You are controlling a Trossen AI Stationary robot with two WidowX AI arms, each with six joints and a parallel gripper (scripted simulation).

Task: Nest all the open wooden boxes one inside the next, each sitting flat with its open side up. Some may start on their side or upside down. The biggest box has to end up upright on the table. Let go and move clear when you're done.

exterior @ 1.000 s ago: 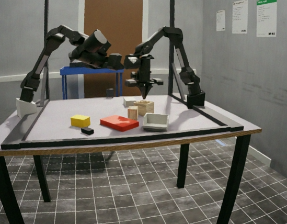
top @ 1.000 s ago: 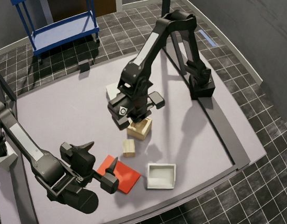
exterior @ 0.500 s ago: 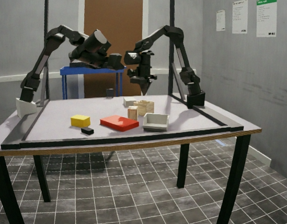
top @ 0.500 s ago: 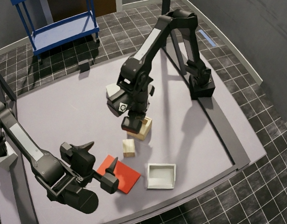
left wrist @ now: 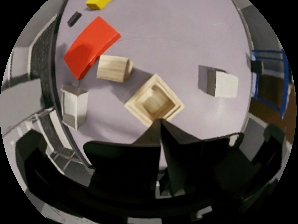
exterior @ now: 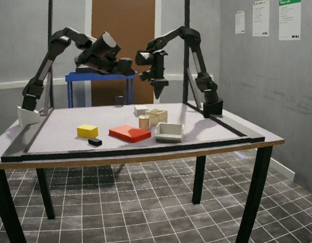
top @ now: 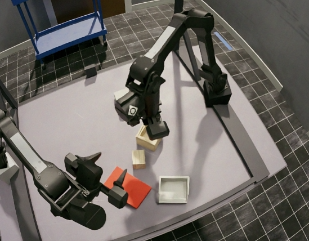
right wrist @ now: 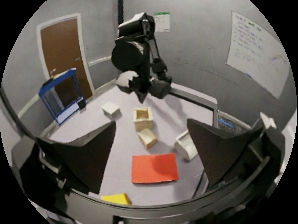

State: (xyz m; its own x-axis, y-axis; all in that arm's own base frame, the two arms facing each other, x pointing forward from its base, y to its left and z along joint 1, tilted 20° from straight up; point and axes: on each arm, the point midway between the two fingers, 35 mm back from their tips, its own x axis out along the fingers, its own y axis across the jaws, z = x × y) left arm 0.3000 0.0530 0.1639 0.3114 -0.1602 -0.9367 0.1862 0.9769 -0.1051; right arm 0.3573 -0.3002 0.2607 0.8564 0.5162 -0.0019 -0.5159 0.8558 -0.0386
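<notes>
The small wooden box is 12 cm below my left hand, 7 cm ahead of it and 6 cm to the right of it. Round my left hand: pale grey tray: 22 cm ahead, 12 cm below; white block: 19 cm behind, 13 cm below, 4 cm to the right; flat red block: 15 cm to the right, 15 cm ahead, 14 cm below.
</notes>
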